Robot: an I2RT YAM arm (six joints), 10 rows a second.
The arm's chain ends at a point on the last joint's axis. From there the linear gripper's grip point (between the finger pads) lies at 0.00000 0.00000 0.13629 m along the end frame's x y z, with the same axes.
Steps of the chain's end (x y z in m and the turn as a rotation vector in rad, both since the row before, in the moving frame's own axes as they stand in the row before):
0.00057, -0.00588, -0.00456, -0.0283, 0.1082, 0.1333
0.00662, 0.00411, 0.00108, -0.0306, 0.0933, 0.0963
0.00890, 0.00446, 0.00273, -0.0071, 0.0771, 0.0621
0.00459, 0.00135, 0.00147, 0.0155, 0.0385, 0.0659
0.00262, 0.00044, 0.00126, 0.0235, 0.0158, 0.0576
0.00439, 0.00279, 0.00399, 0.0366, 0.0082, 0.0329
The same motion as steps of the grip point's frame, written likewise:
0.01499, -0.00106, -0.00541, -0.0283, 0.1082, 0.1333
0.01910, 0.00888, 0.00042, -0.0306, 0.0933, 0.0963
0.01936, 0.00575, 0.00232, -0.0071, 0.0771, 0.0621
0.00990, -0.00059, 0.00135, 0.0155, 0.0385, 0.0659
0.00486, -0.00270, 0.00121, 0.0235, 0.0158, 0.0576
0.00559, -0.00218, 0.00389, 0.0366, 0.0082, 0.0329

